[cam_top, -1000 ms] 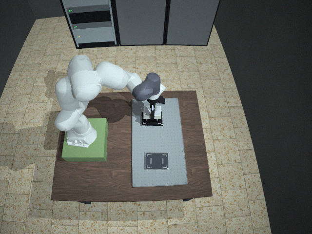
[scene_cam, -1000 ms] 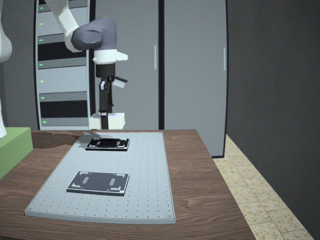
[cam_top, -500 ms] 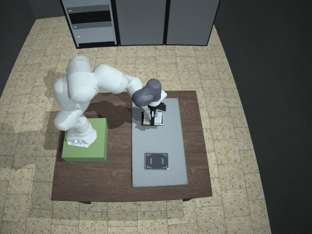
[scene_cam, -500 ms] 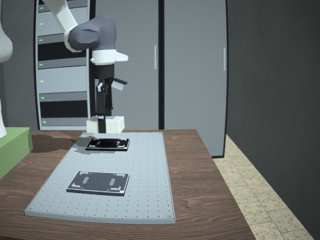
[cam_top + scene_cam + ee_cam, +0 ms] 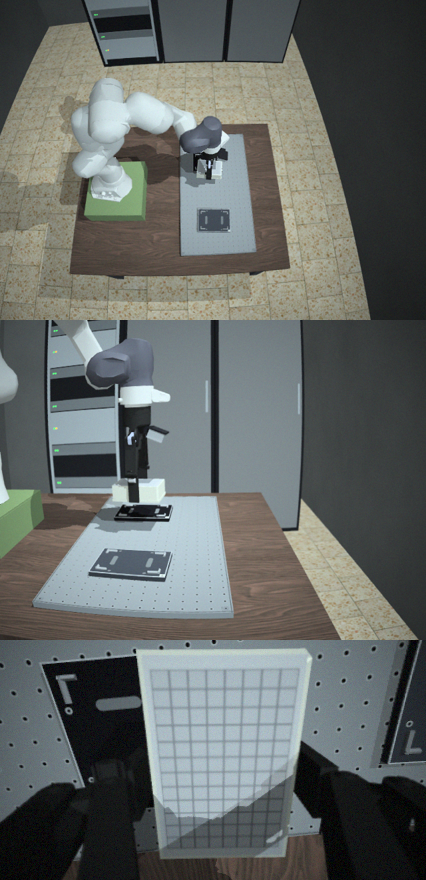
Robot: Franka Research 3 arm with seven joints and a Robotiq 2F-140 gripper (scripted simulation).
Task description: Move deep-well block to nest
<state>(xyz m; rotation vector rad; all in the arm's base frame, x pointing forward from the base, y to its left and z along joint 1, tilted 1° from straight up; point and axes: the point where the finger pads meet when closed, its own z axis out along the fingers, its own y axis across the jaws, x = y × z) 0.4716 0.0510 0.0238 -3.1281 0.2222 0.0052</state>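
Now: hand 10 mm short of the plate nest N2, 250 mm to the left of it and 100 mm above it. Also, from my hand: A1 mark: 70 mm ahead, 30 mm to the left, 100 mm below; cream 96-well deep-well block: 10 mm below; plate nest N1: 90 mm to the left, 100 mm below.
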